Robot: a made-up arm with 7 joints.
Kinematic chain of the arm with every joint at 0, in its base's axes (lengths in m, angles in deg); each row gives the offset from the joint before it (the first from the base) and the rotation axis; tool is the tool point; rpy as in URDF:
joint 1: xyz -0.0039 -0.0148 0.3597 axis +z
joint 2: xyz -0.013 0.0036 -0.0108 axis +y
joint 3: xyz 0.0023 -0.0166 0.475 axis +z
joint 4: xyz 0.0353 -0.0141 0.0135 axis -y
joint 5: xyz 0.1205 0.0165 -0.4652 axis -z
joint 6: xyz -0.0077 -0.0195 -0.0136 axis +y
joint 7: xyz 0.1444 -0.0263 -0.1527 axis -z
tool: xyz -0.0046 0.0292 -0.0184 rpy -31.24 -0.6 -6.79
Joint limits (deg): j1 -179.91..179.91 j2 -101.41..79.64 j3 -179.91..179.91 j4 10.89..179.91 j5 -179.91..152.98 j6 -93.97..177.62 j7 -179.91..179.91
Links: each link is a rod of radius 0.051 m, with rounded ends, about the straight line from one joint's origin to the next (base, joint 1, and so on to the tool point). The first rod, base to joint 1, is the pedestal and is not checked.
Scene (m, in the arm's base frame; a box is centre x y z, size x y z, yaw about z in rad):
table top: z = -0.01
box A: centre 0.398 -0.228 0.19 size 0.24 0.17 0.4 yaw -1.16
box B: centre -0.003 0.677 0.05 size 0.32 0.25 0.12 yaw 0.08
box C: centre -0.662 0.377 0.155 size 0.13 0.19 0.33 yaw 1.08
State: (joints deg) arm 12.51 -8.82 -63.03 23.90 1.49 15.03 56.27
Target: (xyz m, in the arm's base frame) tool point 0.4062 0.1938 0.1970
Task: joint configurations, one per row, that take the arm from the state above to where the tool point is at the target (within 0.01 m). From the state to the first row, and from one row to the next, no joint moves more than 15 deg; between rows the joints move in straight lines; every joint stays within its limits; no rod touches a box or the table.
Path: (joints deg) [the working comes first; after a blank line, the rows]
Joints at the target: 51.76 8.83 -20.92 19.75 -7.86 16.28 55.29
Straight joint move there: touches box A.

1: 18.53 -0.30 -62.89 37.86 15.54 12.14 58.78
2: 24.55 8.23 -62.74 51.82 29.58 9.24 61.30
3: 30.57 16.75 -62.60 65.78 43.63 6.35 63.81
4: 36.58 25.28 -62.45 79.74 57.68 3.45 66.32
5: 42.60 33.80 -62.31 93.70 71.73 0.56 68.84
6: 39.23 24.66 -48.92 82.68 60.11 10.23 65.49
7: 35.86 15.52 -35.53 71.66 48.49 19.91 62.14
8: 32.49 6.37 -22.14 60.64 36.88 29.59 58.79
9: 29.12 -2.77 -8.76 49.62 25.26 39.27 55.44
10: 25.75 -11.91 4.63 38.60 13.64 48.94 52.09
11: 34.42 -5.00 -3.89 32.32 6.48 38.06 53.16
12: 43.09 1.92 -12.40 26.03 -0.69 27.17 54.23
13: 51.76 8.83 -20.92 19.75 -7.86 16.28 55.29

